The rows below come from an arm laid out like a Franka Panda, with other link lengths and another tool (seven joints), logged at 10 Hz.
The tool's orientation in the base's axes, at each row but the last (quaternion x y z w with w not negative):
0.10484, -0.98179, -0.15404, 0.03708
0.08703, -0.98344, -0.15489, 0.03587
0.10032, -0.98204, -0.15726, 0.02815
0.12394, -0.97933, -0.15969, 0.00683
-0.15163, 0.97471, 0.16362, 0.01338
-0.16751, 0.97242, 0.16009, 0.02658
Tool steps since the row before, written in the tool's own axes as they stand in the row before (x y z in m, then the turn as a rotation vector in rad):
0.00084, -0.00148, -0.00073, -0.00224, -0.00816, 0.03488
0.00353, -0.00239, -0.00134, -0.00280, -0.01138, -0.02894
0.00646, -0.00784, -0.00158, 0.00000, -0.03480, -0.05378
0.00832, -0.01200, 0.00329, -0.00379, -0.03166, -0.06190
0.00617, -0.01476, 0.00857, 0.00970, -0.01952, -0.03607
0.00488, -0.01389, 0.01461, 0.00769, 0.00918, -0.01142
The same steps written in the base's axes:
-0.00045, -0.00177, 0.00027, 0.00011, 0.00317, -0.03575
-0.00295, -0.00328, 0.00068, 0.00739, -0.01879, 0.02382
-0.00471, -0.00910, -0.00081, 0.01122, -0.04869, 0.04009
-0.00535, -0.01203, -0.00711, 0.01457, -0.04740, 0.04888
-0.00166, -0.01232, -0.01322, -0.00255, -0.03205, 0.02724
0.00002, -0.00927, -0.01856, -0.01029, 0.00210, 0.01278

